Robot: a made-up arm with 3 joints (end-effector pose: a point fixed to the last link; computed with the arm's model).
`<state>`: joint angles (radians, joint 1 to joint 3).
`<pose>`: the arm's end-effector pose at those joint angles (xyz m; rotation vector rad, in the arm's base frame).
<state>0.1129 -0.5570 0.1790</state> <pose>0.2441 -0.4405 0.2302 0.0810 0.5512 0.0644</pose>
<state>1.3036 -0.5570 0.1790</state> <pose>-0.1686 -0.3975 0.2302 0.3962 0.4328 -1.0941</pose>
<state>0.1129 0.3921 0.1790</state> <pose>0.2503 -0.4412 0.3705 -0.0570 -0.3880 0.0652</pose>
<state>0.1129 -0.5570 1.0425</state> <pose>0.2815 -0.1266 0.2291 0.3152 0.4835 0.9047</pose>
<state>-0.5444 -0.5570 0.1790</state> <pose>0.4070 -0.2659 0.2302 -0.1034 0.5596 0.7043</pose>
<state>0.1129 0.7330 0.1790</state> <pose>0.2211 -0.4379 0.4136 -0.1066 -0.7253 0.0631</pose>
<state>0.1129 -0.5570 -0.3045</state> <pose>0.1323 -0.5693 0.2904 -0.0537 0.5584 -0.4065</pose>
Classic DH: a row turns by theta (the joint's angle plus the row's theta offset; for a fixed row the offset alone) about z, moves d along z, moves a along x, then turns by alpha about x. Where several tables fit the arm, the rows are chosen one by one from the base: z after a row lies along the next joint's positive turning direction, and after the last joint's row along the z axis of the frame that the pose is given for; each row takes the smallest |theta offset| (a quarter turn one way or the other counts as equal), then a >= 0, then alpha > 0; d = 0 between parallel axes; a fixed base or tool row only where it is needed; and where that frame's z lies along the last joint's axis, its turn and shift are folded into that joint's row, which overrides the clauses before.
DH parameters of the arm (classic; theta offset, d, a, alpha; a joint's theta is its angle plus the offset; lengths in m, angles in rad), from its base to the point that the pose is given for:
base (fixed): -1.0245 0 0.1338 3.1416
joint 1: -1.0245 -0.3065 0.0768 -1.5708
joint 2: 0 0.1441 -0.1884 -1.5708
joint 3: -0.6174 0 0.3777 0
tool (fixed): 0.6174 0.0058 0 0

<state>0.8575 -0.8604 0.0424</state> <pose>-0.0868 -0.4678 0.2128 0.3842 0.7955 -0.7631</pose>
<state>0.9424 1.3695 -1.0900</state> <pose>-0.3361 -0.4377 0.0727 0.1175 -1.5898 -1.6597</pose>
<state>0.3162 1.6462 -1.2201</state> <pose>-0.0005 -0.6264 0.0189 0.7782 -1.6030 -1.1480</pose>
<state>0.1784 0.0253 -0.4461</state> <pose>0.0560 -0.5938 0.3122 0.0034 -0.0255 -0.6245</pose>
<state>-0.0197 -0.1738 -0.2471</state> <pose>0.2117 -0.5431 0.3024 -0.0232 0.1726 -0.2268</pose>
